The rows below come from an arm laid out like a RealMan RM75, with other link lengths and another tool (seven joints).
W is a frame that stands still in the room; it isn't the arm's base.
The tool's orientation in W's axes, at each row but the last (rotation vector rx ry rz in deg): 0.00, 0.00, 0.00; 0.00, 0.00, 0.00; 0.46, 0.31, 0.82; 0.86, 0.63, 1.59; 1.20, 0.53, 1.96; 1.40, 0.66, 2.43
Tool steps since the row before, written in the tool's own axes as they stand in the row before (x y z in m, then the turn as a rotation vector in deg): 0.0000, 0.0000, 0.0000, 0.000, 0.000, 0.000; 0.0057, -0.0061, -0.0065, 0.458, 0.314, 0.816; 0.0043, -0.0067, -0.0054, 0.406, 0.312, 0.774; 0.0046, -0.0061, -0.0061, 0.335, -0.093, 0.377; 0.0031, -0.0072, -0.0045, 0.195, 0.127, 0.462; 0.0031, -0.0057, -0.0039, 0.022, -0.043, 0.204
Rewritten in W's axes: 0.0000, 0.0000, 0.0000, 0.000, 0.000, 0.000; 0.0057, -0.0061, -0.0065, 0.458, 0.314, 0.816; 0.0044, -0.0066, -0.0055, 0.406, 0.312, 0.774; 0.0047, -0.0059, -0.0062, 0.342, -0.089, 0.372; 0.0033, -0.0070, -0.0047, 0.195, 0.124, 0.463; 0.0033, -0.0055, -0.0041, 0.026, -0.047, 0.203
